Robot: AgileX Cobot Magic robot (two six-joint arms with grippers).
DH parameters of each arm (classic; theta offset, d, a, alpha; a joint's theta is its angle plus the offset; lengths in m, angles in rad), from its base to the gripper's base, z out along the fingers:
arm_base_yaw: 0 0.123 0 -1.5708
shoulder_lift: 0.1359 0 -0.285 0
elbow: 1.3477 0 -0.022 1.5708
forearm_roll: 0 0.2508 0 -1.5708
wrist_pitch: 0 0 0.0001 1.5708
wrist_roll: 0 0.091 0 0
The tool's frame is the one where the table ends.
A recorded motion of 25 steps. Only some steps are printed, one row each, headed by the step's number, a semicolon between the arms.
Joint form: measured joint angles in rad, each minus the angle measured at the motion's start. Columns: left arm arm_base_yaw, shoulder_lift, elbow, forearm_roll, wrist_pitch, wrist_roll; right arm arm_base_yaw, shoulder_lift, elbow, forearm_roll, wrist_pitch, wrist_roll.
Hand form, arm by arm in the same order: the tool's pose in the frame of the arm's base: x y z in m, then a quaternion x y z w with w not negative. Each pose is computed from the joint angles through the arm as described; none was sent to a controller.
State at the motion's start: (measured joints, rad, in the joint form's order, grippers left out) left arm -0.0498 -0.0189 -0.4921 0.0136 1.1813 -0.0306; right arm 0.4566 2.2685 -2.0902 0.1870 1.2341 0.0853
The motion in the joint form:
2: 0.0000 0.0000 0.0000 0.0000 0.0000 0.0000; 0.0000 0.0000 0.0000 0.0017 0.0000 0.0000
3: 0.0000 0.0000 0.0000 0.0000 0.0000 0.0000; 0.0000 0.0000 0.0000 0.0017 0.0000 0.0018
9: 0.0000 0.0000 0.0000 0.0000 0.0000 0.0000; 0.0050 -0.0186 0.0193 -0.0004 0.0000 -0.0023
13: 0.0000 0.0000 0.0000 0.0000 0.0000 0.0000; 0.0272 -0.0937 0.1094 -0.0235 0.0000 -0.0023
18: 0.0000 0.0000 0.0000 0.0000 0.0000 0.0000; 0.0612 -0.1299 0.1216 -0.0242 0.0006 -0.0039
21: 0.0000 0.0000 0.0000 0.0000 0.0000 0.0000; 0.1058 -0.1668 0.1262 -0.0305 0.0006 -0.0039
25: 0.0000 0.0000 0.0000 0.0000 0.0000 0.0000; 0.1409 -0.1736 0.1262 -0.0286 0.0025 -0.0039
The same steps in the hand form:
2: -0.0122 0.0018 0.2655 0.00774 0.88046 -0.01230 0.47389; 0.4281 0.2283 0.2269 -0.16273 0.97477 0.12134 0.09286
3: -0.0122 0.0018 0.2655 0.00774 0.88046 -0.01230 0.47389; 0.4281 0.2283 0.2269 -0.16185 0.97492 0.12142 0.09275
9: -0.0122 0.0018 0.2655 0.00774 0.88046 -0.01230 0.47389; 0.4238 0.2286 0.2306 -0.16650 0.97427 0.12038 0.09265
13: -0.0122 0.0018 0.2655 0.00774 0.88046 -0.01230 0.47389; 0.4048 0.2285 0.2411 -0.17949 0.97384 0.10844 0.08748
18: -0.0122 0.0018 0.2655 0.00774 0.88046 -0.01230 0.47389; 0.3919 0.2393 0.2545 -0.19752 0.96892 0.11314 0.09681
21: -0.0122 0.0018 0.2655 0.00774 0.88046 -0.01230 0.47389; 0.3765 0.2531 0.2700 -0.22046 0.96197 0.11766 0.11032
25: -0.0122 0.0018 0.2655 0.00774 0.88046 -0.01230 0.47389; 0.3663 0.2657 0.2730 -0.23735 0.95750 0.12131 0.11018

